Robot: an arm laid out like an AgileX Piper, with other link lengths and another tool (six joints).
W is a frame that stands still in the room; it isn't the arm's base.
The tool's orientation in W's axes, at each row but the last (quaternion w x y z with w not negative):
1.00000 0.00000 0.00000 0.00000
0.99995 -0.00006 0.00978 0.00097
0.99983 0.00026 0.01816 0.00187
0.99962 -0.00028 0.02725 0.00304
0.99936 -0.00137 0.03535 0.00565
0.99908 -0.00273 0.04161 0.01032
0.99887 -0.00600 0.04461 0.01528
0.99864 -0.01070 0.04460 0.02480
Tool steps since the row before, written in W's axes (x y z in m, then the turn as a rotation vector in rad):
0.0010 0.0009 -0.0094 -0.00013 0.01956 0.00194
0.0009 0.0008 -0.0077 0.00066 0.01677 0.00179
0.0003 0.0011 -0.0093 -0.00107 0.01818 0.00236
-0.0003 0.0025 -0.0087 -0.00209 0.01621 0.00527
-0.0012 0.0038 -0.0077 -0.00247 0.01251 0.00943
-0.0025 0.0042 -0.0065 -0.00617 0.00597 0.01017
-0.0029 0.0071 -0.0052 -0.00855 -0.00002 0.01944
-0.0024 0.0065 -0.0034 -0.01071 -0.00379 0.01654
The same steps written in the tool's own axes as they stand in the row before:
0.0010 0.0009 -0.0094 -0.00013 0.01956 0.00194
0.0011 0.0008 -0.0077 0.00066 0.01677 0.00180
0.0006 0.0011 -0.0093 -0.00109 0.01819 0.00231
0.0002 0.0025 -0.0087 -0.00228 0.01622 0.00516
-0.0006 0.0038 -0.0078 -0.00299 0.01252 0.00927
-0.0019 0.0043 -0.0067 -0.00687 0.00605 0.00966
-0.0022 0.0072 -0.0053 -0.01025 0.00004 0.01860
-0.0018 0.0067 -0.0034 -0.01232 -0.00356 0.01543

